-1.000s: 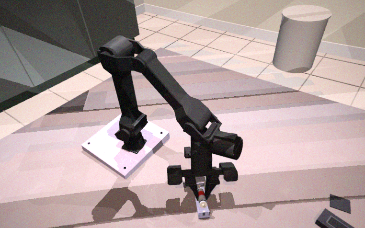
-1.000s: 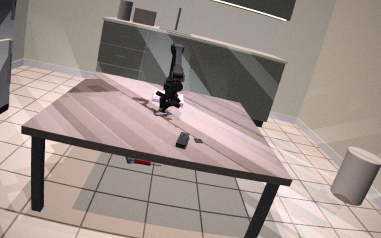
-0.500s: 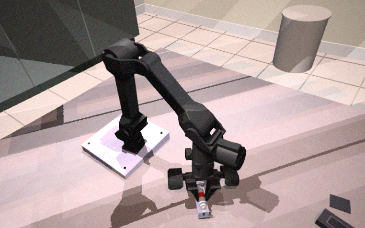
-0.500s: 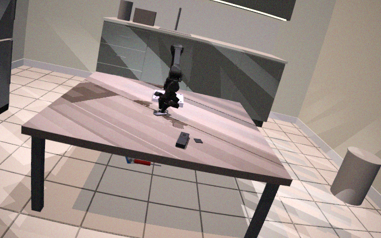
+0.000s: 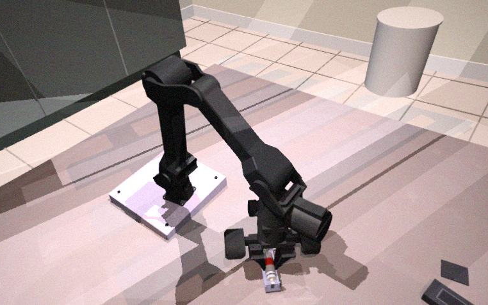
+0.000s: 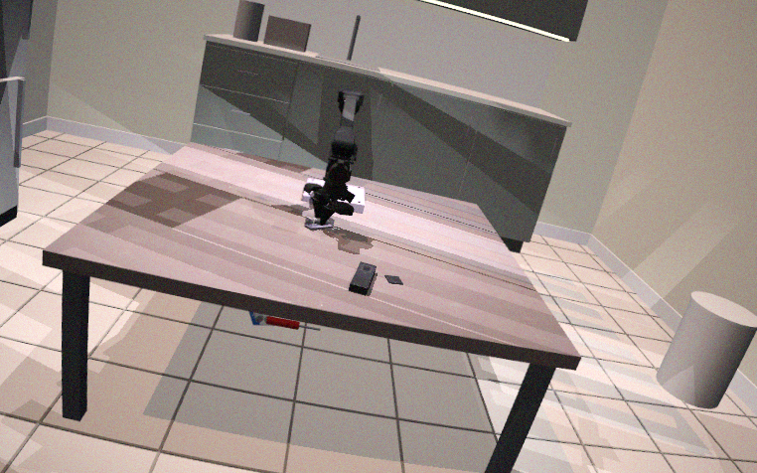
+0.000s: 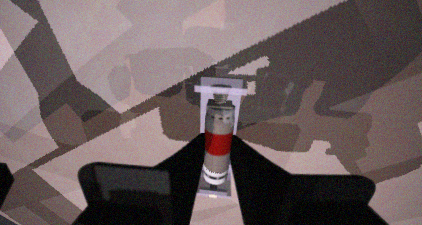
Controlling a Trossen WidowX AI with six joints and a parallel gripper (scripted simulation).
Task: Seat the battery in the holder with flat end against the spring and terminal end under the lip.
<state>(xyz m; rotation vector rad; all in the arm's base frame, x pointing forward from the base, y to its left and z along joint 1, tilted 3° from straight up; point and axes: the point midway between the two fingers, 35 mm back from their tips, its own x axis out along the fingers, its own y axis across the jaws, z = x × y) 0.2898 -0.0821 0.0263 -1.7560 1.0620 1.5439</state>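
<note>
Now: gripper tip 10 mm below the battery. Round my gripper tip: dark square plate 330 mm ahead, 160 mm to the left, 10 mm below; then dark flat box 370 mm ahead, 70 mm to the left.
</note>
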